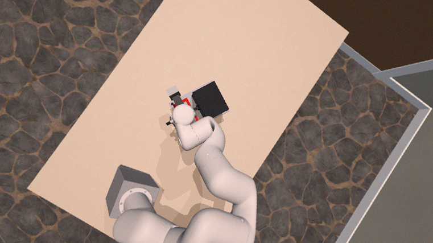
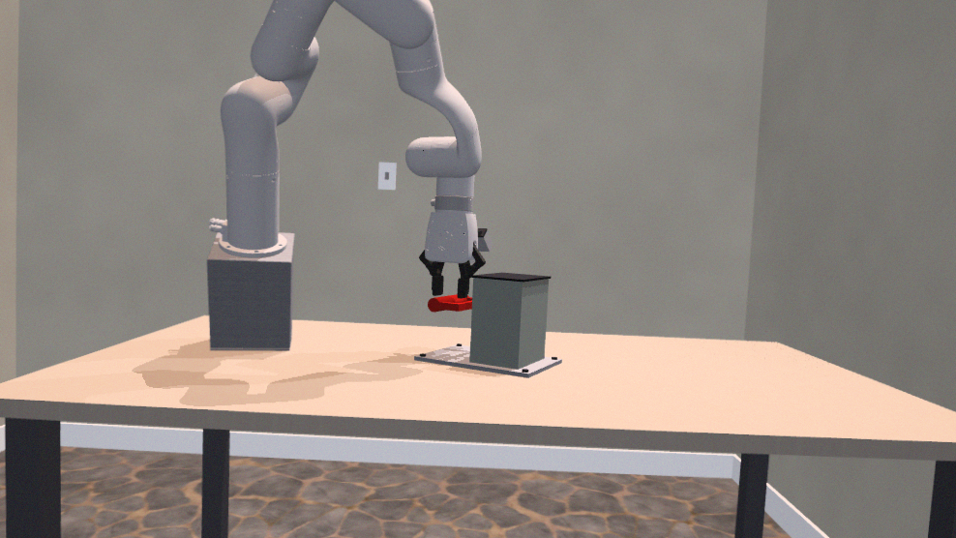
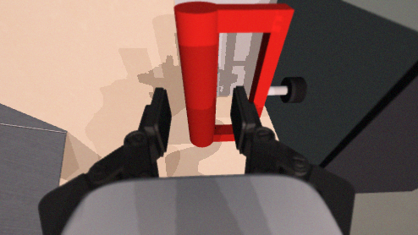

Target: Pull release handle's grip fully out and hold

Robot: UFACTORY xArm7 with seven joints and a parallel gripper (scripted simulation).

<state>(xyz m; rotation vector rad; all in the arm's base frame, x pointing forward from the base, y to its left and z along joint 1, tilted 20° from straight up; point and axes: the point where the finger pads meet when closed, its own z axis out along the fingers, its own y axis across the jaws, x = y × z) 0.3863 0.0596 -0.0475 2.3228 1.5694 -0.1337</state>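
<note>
The red release handle grip lies 5 cm ahead of my hand, 3 cm below it and 2 cm to the right of it.
</note>
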